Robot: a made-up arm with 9 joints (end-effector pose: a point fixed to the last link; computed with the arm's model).
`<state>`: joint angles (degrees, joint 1 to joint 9).
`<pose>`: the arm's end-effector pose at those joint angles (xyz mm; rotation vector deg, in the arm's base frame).
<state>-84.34 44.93 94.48 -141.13 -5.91 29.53 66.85 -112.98 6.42</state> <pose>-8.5 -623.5 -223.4 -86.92 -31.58 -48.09</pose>
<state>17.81 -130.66 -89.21 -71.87 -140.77 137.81 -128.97 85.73 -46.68</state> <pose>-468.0 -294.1 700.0 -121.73 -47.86 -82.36</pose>
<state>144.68 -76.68 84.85 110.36 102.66 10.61 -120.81 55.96 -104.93</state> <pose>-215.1 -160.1 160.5 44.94 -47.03 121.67</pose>
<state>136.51 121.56 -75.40 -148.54 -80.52 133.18 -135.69 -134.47 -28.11</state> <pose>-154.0 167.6 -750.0 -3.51 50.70 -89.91</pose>
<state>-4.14 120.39 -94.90 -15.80 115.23 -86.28 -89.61 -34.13 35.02</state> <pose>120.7 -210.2 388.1 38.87 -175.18 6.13</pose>
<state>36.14 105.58 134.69 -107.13 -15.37 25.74 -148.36 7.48 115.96</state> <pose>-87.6 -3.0 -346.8 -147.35 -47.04 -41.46</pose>
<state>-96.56 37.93 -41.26 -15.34 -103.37 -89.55 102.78 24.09 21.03</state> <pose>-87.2 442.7 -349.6 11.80 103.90 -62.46</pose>
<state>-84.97 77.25 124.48 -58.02 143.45 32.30 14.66 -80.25 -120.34</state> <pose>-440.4 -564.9 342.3 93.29 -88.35 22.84</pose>
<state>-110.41 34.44 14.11 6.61 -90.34 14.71 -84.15 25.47 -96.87</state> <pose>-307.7 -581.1 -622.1 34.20 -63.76 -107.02</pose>
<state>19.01 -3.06 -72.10 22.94 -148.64 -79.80 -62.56 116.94 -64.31</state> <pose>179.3 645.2 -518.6 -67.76 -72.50 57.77</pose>
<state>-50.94 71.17 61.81 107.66 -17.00 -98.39 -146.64 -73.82 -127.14</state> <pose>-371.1 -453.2 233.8 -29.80 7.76 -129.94</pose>
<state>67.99 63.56 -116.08 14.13 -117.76 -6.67 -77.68 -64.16 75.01</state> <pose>85.9 -329.4 -960.8 108.11 -36.26 95.38</pose>
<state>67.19 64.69 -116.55 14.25 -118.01 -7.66 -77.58 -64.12 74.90</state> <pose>95.8 -340.9 -953.8 105.79 -36.76 95.32</pose>
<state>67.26 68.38 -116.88 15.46 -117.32 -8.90 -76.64 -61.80 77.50</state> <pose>151.3 -366.4 -934.9 102.61 -37.68 95.42</pose>
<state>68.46 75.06 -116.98 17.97 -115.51 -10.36 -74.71 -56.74 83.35</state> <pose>261.5 -401.4 -893.1 98.47 -39.95 96.14</pose>
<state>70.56 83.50 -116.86 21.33 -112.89 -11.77 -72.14 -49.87 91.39</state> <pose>405.6 -427.5 -821.7 94.23 -44.22 98.13</pose>
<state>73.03 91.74 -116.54 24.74 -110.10 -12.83 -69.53 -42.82 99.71</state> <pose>546.4 -430.3 -731.6 91.17 -49.83 101.39</pose>
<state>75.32 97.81 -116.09 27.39 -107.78 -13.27 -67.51 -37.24 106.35</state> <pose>649.5 -412.1 -652.1 90.29 -54.71 104.82</pose>
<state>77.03 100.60 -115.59 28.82 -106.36 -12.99 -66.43 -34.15 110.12</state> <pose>701.9 -387.5 -611.9 91.52 -57.07 106.99</pose>
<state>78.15 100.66 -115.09 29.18 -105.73 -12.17 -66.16 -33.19 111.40</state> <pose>715.3 -366.7 -610.8 93.94 -57.03 107.57</pose>
